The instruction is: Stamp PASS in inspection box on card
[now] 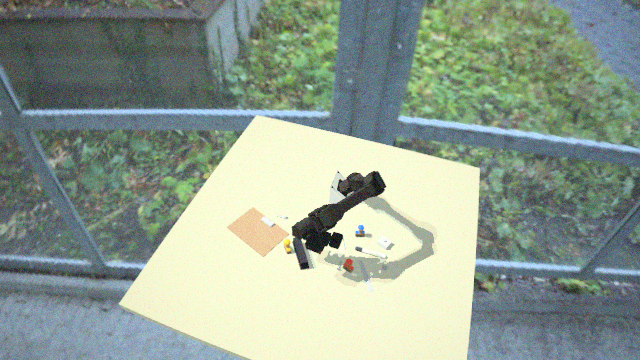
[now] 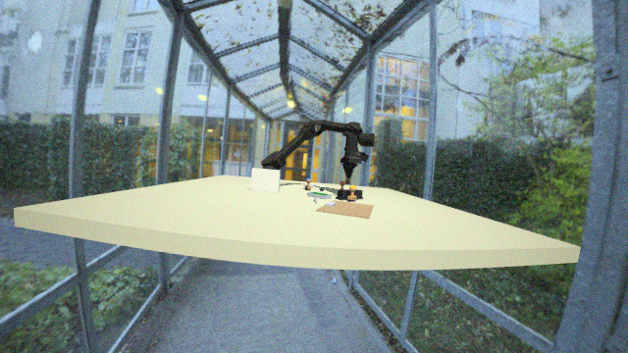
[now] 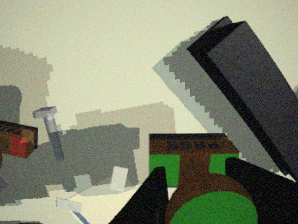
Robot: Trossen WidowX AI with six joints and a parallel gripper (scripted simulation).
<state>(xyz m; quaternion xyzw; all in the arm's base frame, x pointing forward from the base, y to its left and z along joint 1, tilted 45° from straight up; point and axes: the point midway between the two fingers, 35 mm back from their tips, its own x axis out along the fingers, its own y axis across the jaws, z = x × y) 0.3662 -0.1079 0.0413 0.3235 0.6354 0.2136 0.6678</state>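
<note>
The green ink pad is 15 cm behind my gripper tip, 8 cm below it and 6 cm to the right of it. Also, from my gripper tip: green stamp: right at my gripper tip; then pale card: 10 cm behind, 9 cm below, 7 cm to the left; then yellow stamp: 13 cm to the right, 7 cm below, 2 cm behind.
</note>
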